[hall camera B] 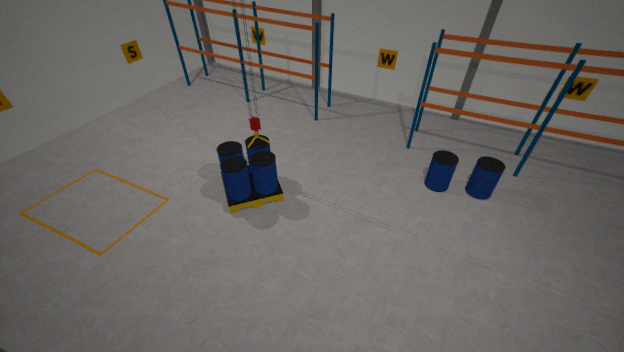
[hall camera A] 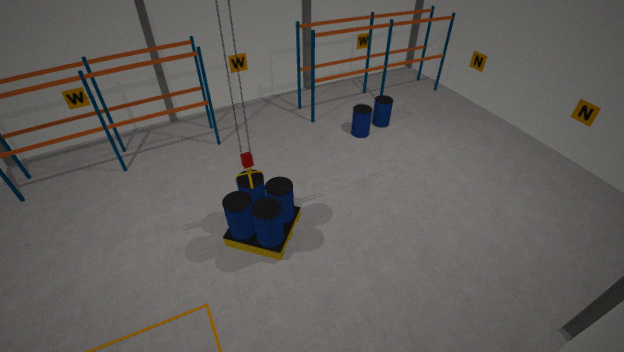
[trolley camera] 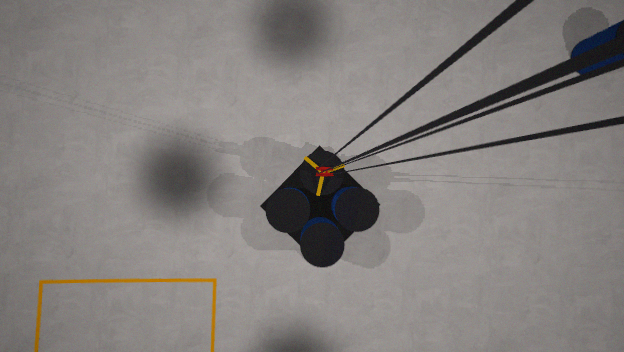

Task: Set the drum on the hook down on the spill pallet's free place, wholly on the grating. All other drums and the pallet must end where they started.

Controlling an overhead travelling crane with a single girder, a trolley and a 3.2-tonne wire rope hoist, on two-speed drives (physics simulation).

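Observation:
The drum on the hook (hall camera A: 256, 193) (hall camera B: 258, 152) (trolley camera: 332, 184), blue with a black lid, hangs upright over the spill pallet's far corner place. My gripper (hall camera A: 250, 177) (hall camera B: 257, 142) (trolley camera: 323, 173), a yellow three-armed grab, is shut on its top. The spill pallet (hall camera A: 252, 249) (hall camera B: 256, 202) (trolley camera: 295, 180) has a yellow rim and black grating. Three other drums stand on it: one (hall camera A: 241, 220) (trolley camera: 287, 211), a second (hall camera A: 270, 227) (trolley camera: 322, 244) and a third (hall camera A: 286, 205) (trolley camera: 356, 210). They hide the held drum's base in both hall views; I cannot tell whether it touches the grating.
Two more blue drums (hall camera A: 361, 122) (hall camera A: 382, 113) (hall camera B: 440, 172) (hall camera B: 484, 179) stand apart near a blue and orange rack (hall camera A: 313, 75) (hall camera B: 541, 125). Another rack (hall camera A: 102, 120) (hall camera B: 316, 75) stands along the wall. A yellow floor outline (hall camera A: 150, 329) (hall camera B: 60, 234) (trolley camera: 127, 281) lies away from the pallet.

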